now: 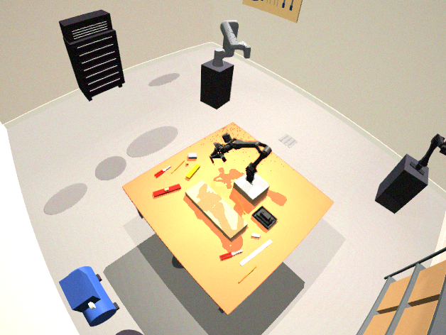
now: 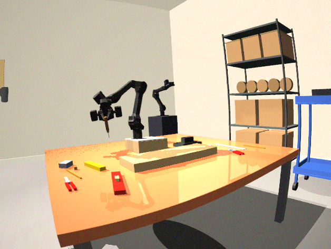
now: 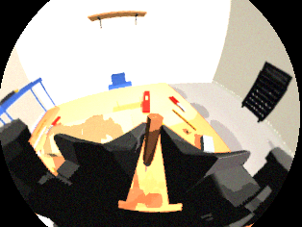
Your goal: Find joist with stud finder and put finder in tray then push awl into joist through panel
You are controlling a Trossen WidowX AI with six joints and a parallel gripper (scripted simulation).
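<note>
Now: gripper tip 20 mm past the awl, 20 mm to the right of it and 50 mm above it. Also, from my gripper tip: grey block 60 mm behind, 250 mm to the right, 220 mm below; red level 350 mm ahead, 150 mm to the right, 210 mm below; yellow block 70 mm ahead, 120 mm to the right, 220 mm below.
</note>
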